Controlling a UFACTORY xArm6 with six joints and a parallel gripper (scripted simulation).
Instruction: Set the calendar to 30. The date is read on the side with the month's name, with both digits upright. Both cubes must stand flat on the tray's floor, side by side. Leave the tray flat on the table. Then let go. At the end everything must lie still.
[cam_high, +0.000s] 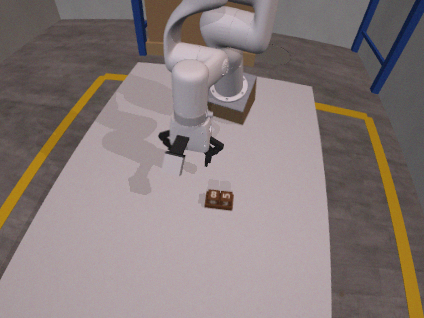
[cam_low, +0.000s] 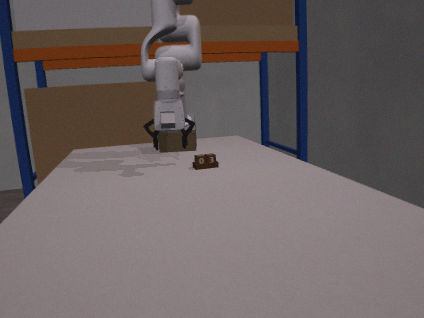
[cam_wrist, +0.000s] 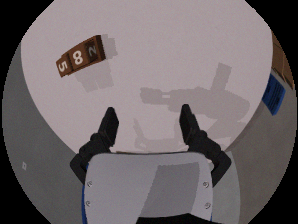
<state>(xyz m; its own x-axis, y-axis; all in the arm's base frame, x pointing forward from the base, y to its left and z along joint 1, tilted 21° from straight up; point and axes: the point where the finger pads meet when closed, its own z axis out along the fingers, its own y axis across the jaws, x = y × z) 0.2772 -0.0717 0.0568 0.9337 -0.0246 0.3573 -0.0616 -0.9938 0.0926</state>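
My gripper is now 9 cm short of the brown digit cube, 11 cm to the right of it and 4 cm above it. Round my hand: brown calendar tray: 9 cm ahead, 9 cm to the left, 6 cm below.
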